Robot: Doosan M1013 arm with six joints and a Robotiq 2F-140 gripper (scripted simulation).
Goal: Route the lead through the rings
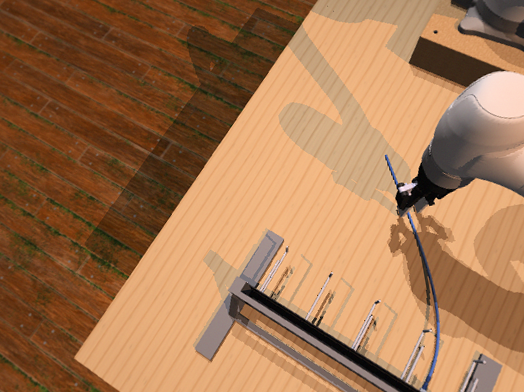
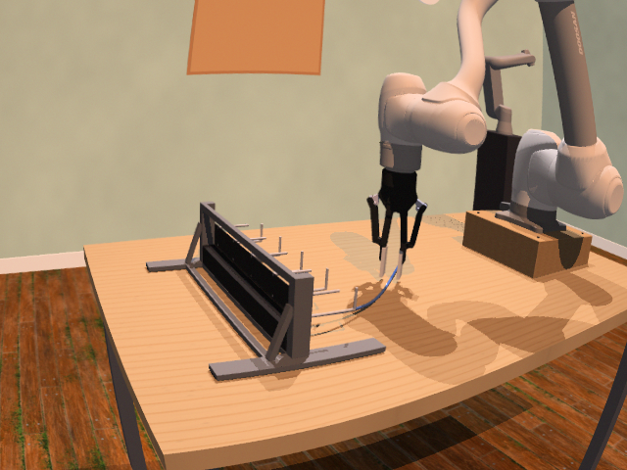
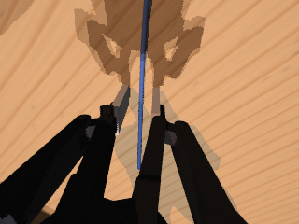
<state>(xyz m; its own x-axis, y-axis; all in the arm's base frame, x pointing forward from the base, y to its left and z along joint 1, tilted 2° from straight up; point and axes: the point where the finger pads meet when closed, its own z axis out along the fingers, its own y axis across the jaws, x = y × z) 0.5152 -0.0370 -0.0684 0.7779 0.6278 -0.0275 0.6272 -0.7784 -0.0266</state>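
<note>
The lead end lies 110 mm behind my hand, 90 mm to the right of it and 40 mm below it. Round my hand: dark grey rack 340 mm ahead, 10 mm to the right, 30 mm above.
</note>
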